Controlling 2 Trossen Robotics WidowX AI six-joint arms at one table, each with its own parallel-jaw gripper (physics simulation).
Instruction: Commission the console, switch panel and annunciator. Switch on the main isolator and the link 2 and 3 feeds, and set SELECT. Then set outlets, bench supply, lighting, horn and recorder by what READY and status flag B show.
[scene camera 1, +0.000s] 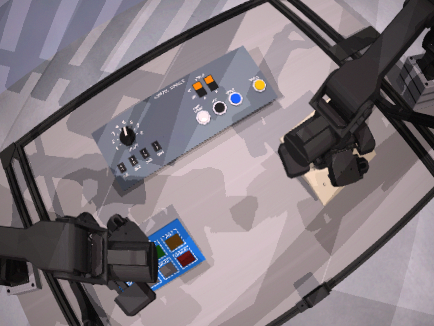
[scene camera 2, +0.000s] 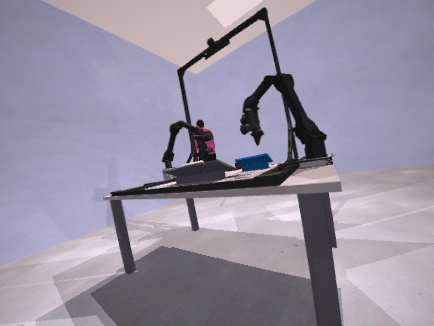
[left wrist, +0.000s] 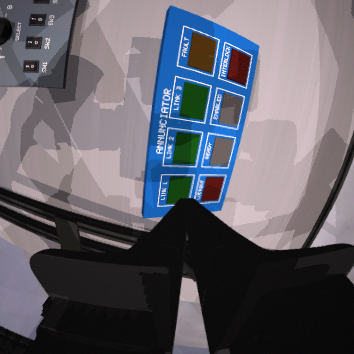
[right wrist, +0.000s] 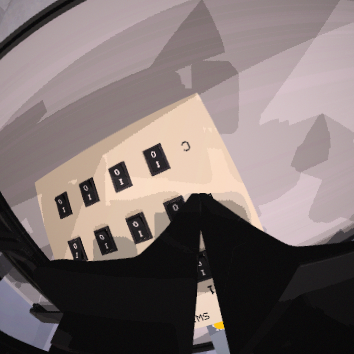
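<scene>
The grey control console has a black SELECT knob with its pointer near 5, several small switches, two status flags with orange upper halves, and white, black, blue and yellow buttons. The blue annunciator shows dull green LINK tiles, amber FAULT, dark red INTERLOCK and LOCKOUT, and grey READY and ENABLED. My left gripper is shut and empty above it. My right gripper is shut and empty over the cream switch panel, hiding some rocker switches.
A black frame surrounds the table area. The console stands at the upper middle in scene camera 1, between the annunciator and the switch panel. A person in pink stands behind the table in scene camera 2.
</scene>
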